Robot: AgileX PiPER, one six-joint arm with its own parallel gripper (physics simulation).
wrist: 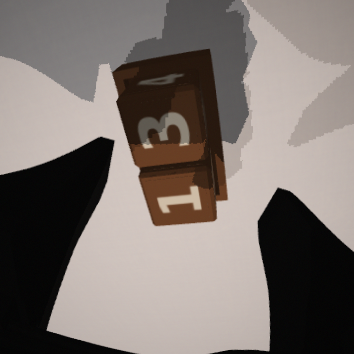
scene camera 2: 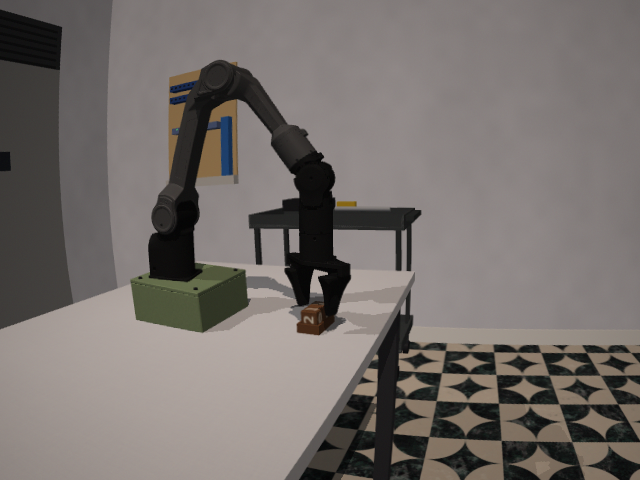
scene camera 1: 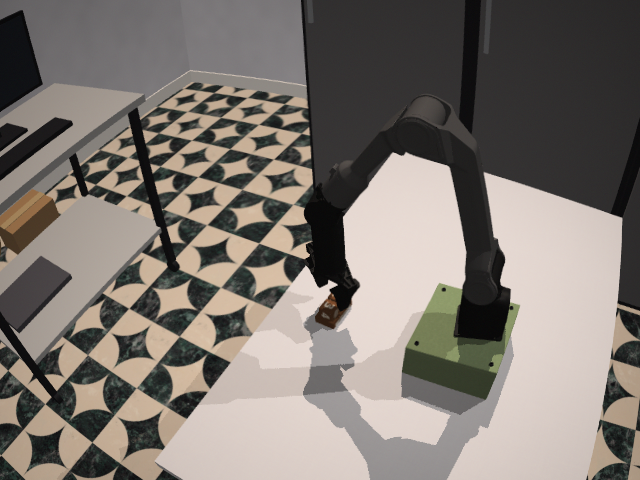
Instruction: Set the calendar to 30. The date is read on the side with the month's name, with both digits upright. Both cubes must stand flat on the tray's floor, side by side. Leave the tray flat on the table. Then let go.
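The calendar is a brown tray [scene camera 1: 324, 323] [scene camera 2: 309, 328] [wrist: 222, 191] with two brown cubes side by side, lying on the white table. In the wrist view one cube [wrist: 167, 125] has a 3 on top, turned sideways, and a 4 on its outer end. The other cube [wrist: 180, 200] has a 1 on top, also sideways. In scene camera 2 a cube end [scene camera 2: 308, 317] shows a sideways 2, with what looks like a 0 on its right side. The month's name does not show. My gripper [scene camera 1: 333, 296] [scene camera 2: 316, 308] [wrist: 191, 183] is open, its fingertips low over the cubes.
The arm's green base box [scene camera 1: 447, 330] [scene camera 2: 188, 299] stands on the white table [scene camera 1: 258, 428] [scene camera 2: 129, 403]. The calendar is near the table's edge. A desk [scene camera 1: 93, 111] stands beyond the tiled floor, and dark cabinets [scene camera 1: 387, 77] stand behind the table.
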